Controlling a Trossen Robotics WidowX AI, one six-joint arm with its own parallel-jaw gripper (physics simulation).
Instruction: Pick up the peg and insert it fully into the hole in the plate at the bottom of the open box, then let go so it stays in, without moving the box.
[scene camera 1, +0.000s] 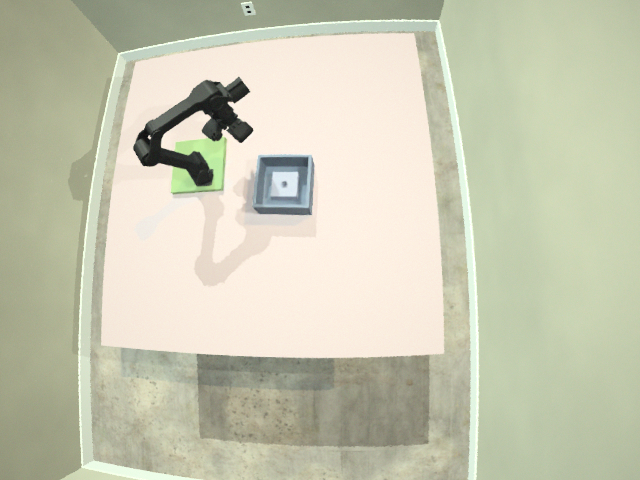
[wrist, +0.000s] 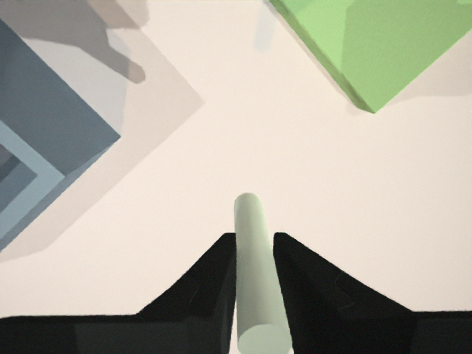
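Pixels of known places: gripper, fingertip midpoint: (scene camera 1: 236, 130) (wrist: 254, 244); arm's base, link origin: (scene camera 1: 204, 177).
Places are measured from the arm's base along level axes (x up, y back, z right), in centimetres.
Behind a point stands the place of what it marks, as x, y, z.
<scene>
The pale green cylindrical peg (wrist: 257, 285) @[16.0, -15.7, -11.7] is between the two black fingers in the wrist view, its far end reaching past the fingertips and its near end face showing at the bottom edge. My gripper (scene camera 1: 226, 130) @[13.5, -15.7, -11.9] (wrist: 254, 244) @[13.5, -15.7, -11.9] is shut on the peg and holds it above the table, to the upper left of the box in the scene view. The peg is hidden there by the arm. The open blue-grey box (scene camera 1: 284, 210) @[3.4, -32.2, 14.2] (wrist: 55, 107) @[2.0, -22.3, -1.1] stands on the table, its corner at the left of the wrist view. The white square plate (scene camera 1: 292, 192) @[3.3, -34.7, 7.7] lies at its bottom, with a small dark hole in the middle.
A green square base (scene camera 1: 215, 178) @[0.0, -4.4, 0.5] (wrist: 400, 45) @[0.4, -2.5, -13.9] lies under the arm, to the left of the box in the scene view. The pale pink table top (scene camera 1: 361, 268) @[-2.5, -58.3, 32.9] (wrist: 175, 165) @[-2.5, -21.0, -9.8] spreads around the box and base. Shadows of the arm fall across it.
</scene>
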